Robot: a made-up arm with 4 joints. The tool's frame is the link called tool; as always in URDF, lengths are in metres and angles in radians. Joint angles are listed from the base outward. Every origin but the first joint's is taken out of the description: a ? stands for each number. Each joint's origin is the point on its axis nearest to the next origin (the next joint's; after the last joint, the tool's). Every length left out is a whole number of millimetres.
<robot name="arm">
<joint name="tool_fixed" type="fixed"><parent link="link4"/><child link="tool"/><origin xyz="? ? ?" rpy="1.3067 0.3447 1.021"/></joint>
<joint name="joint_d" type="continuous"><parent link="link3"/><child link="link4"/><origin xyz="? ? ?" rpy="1.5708 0 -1.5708"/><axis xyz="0 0 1"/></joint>
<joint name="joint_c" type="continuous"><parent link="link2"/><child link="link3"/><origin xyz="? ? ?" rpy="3.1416 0 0"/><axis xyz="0 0 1"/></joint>
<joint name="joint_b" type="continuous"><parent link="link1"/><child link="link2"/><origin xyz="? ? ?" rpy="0 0 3.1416"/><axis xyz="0 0 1"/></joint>
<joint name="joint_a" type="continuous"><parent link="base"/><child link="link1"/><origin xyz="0.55 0.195 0.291" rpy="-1.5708 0 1.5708"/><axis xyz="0 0 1"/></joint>
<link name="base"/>
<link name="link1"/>
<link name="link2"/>
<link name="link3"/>
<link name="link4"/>
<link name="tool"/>
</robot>
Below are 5 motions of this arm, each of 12 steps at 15 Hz.
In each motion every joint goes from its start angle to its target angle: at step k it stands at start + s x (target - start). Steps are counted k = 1, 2, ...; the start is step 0. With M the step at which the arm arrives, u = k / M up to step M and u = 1 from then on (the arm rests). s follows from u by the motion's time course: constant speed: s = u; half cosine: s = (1 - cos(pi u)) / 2; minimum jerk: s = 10 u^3 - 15 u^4 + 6 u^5.
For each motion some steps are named. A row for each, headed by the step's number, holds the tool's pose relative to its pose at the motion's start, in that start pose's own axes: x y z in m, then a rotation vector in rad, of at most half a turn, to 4 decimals.
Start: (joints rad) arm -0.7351 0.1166 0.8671 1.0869
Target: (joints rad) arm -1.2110 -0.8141 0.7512 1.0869
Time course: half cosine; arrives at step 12
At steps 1, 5, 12:
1: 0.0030 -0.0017 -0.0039 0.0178 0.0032 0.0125
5: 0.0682 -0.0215 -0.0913 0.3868 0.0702 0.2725
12: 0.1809 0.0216 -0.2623 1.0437 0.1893 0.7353

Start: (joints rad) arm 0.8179 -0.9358 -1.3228 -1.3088
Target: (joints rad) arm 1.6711 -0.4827 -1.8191 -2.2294
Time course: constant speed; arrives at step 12
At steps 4, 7, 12:
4: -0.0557 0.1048 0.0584 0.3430 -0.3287 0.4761
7: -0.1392 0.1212 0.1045 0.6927 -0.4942 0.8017
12: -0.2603 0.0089 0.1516 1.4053 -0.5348 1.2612

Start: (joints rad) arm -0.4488 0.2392 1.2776 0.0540
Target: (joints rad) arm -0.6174 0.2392 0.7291 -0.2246
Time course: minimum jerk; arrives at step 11
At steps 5, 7, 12:
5: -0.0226 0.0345 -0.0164 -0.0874 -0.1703 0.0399
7: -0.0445 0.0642 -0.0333 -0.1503 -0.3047 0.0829
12: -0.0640 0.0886 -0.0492 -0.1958 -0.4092 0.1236

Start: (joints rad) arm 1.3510 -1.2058 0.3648 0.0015
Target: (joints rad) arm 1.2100 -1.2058 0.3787 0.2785
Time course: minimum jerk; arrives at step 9
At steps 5, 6, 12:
5: -0.0017 -0.0433 -0.0365 0.0223 0.1900 0.0079
6: -0.0031 -0.0561 -0.0480 0.0306 0.2484 0.0132
12: -0.0053 -0.0701 -0.0610 0.0407 0.3138 0.0207

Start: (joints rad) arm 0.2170 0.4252 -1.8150 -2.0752
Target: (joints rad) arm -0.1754 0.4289 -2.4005 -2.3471
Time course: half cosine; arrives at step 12
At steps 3, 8, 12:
3: 0.0087 0.0245 -0.0141 0.0373 -0.0315 0.0057
8: 0.0488 0.1083 -0.0748 0.1962 -0.1563 0.0194
12: 0.0670 0.1344 -0.1004 0.2641 -0.2056 0.0204

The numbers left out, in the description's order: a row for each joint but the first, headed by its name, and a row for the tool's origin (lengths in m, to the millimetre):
tool: -0.015 0.081 0
joint_d: -0.017 -0.294 0
joint_c: -0.043 -0.083 0
joint_b: -0.37 0.204 0

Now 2 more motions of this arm.
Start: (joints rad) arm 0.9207 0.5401 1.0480 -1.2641
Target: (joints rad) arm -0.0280 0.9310 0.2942 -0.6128
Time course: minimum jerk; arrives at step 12
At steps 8, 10, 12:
8: -0.3837 0.0613 0.0698 -0.1756 0.4250 0.2771
10: -0.4619 0.1037 0.0913 -0.2245 0.5145 0.3377
12: -0.4771 0.1135 0.0958 -0.2349 0.5325 0.3500

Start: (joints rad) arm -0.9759 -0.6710 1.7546 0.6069
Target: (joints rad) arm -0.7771 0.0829 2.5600 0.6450
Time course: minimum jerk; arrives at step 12
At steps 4, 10, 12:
4: -0.0078 0.0151 0.0152 -0.0317 -0.0023 -0.0026
10: -0.0446 0.0967 0.0674 -0.1457 -0.0101 -0.0138
12: -0.0466 0.1016 0.0694 -0.1511 -0.0104 -0.0144

